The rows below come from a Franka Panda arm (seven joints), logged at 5 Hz.
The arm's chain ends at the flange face. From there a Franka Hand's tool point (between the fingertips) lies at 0.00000 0.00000 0.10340 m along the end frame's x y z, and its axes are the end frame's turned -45 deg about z.
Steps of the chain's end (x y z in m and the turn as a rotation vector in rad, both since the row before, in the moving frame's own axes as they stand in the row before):
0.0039, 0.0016, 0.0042, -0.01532, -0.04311, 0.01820
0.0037, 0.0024, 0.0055, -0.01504, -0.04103, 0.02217
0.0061, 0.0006, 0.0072, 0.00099, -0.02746, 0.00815
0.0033, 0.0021, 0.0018, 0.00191, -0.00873, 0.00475
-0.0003, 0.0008, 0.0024, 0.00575, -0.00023, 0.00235
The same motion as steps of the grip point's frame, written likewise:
-0.0026, 0.0018, 0.0041, 0.01965, -0.04132, 0.01820
-0.0032, 0.0024, 0.0054, 0.01838, -0.03965, 0.02217
0.0020, 0.0026, 0.0072, 0.02012, -0.01872, 0.00815
0.0004, 0.0030, 0.0018, 0.00752, -0.00482, 0.00475
-0.0004, -0.0001, 0.0024, 0.00423, 0.00390, 0.00235

